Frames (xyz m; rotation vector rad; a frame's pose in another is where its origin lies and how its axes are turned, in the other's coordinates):
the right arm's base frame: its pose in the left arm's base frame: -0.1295 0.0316 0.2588 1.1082 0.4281 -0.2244
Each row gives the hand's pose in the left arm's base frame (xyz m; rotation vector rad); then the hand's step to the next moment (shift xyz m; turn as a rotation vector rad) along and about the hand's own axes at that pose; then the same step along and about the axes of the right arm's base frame.
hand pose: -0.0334 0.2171 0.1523 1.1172 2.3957 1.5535
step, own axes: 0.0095 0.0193 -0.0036 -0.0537 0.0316 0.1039
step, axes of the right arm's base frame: -0.0072 0.0205 0.0015 0.1102 0.0284 -0.0416
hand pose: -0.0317 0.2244 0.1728 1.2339 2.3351 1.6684
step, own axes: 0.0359 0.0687 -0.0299 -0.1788 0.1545 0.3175
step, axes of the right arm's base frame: -0.0343 0.0709 0.0263 0.3580 0.1358 -0.1002
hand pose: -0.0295 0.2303 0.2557 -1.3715 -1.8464 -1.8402
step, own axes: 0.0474 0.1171 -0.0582 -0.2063 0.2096 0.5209
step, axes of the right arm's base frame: -0.0309 0.0906 0.1009 0.5050 0.2388 -0.2141
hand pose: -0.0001 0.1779 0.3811 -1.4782 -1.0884 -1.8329
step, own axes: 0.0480 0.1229 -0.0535 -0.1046 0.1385 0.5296
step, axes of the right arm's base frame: 0.0169 0.0364 0.1366 0.4007 0.2973 -0.2484
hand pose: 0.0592 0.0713 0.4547 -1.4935 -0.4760 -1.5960
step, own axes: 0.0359 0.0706 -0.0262 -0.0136 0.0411 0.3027
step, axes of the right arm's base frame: 0.0329 -0.0069 0.0764 0.1827 0.2065 -0.1322
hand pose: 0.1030 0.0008 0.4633 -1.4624 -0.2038 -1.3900
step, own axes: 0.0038 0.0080 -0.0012 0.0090 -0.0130 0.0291
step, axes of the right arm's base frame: 0.0060 -0.0017 0.0064 0.0018 0.0316 -0.0099
